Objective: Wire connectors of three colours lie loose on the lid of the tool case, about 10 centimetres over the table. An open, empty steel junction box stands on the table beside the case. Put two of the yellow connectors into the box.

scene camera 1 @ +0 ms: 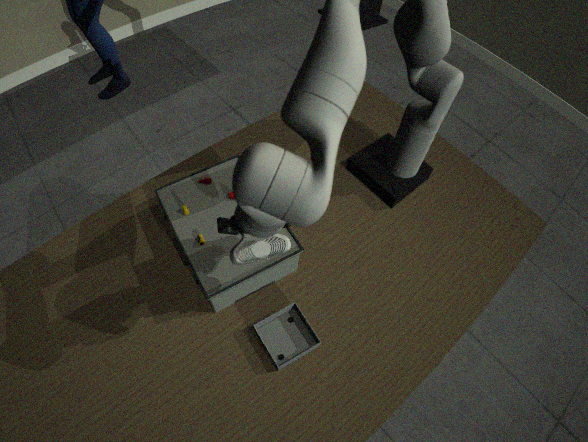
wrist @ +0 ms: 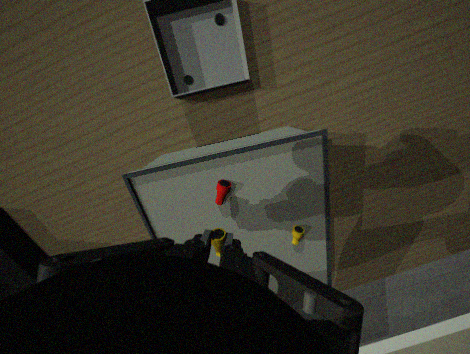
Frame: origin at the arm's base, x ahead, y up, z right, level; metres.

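Where they show: gripper, fingertip midpoint: (wrist: 218,242); arm's base, link origin: (scene camera 1: 402,165).
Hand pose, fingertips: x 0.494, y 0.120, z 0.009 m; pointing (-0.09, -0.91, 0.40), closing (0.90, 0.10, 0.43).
Things, the pixels of their top centre, and the offset from my fingertips. "spot": a spot on its surface instead. Level surfaces: height alone.
- loose yellow connector, surface spot: (wrist: 297,234) spot: dx +0.078, dy -0.044, dz +0.057 m
- steel junction box, top centre: (wrist: 199,41) (scene camera 1: 287,334) dx +0.039, dy -0.124, dz -0.184 m
- dark red connector, top centre: (scene camera 1: 204,178) dx -0.006, dy -0.041, dz +0.195 m
- wooden table, surface height: dy -0.162 m
My gripper (scene camera 1: 229,225) (wrist: 218,242) is shut on a yellow connector (wrist: 218,240), held above the case lid (scene camera 1: 175,197) (wrist: 175,200); my arm hides the held connector in the scene view. Two yellow connectors (scene camera 1: 185,210) (scene camera 1: 201,239) lie on the lid in the scene view. In the wrist view a loose yellow connector (wrist: 297,234) lies right of my fingers. A red connector (scene camera 1: 231,195) (wrist: 223,191) lies on the lid, partly hidden by my arm in the scene view. The steel junction box (scene camera 1: 275,337) (wrist: 215,50) stands open and empty on the table beside the case.
A dark red connector (scene camera 1: 205,180) lies near the lid's far edge. A pale, striped oval shape (scene camera 1: 262,248) shows below my wrist. My arm's black base (scene camera 1: 390,187) stands on the wooden table (scene camera 1: 400,280). A person's blue-clad legs (scene camera 1: 103,45) show at the upper left.
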